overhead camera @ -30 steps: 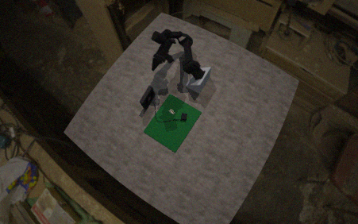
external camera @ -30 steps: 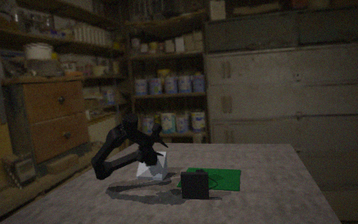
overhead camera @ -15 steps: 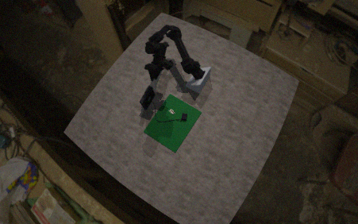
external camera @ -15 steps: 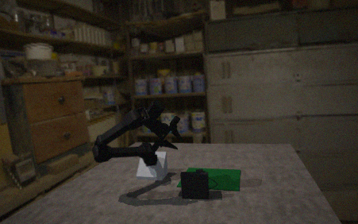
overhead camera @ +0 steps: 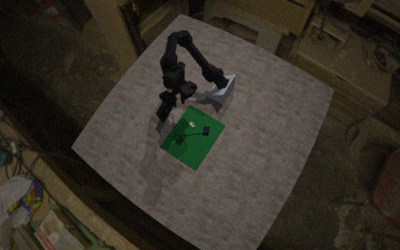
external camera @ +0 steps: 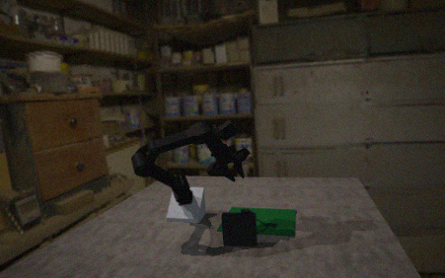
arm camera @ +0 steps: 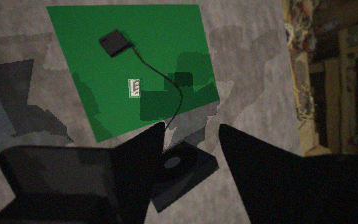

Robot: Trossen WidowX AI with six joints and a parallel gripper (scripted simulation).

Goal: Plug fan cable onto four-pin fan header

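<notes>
Right now my gripper tip is 1 cm short of the dark plug, 14 cm to the right of it and 20 cm above it. Round my gripper tip: dark fan (11 cm to the right, 15 cm below); green board (7 cm ahead, 9 cm to the left, 23 cm below).
</notes>
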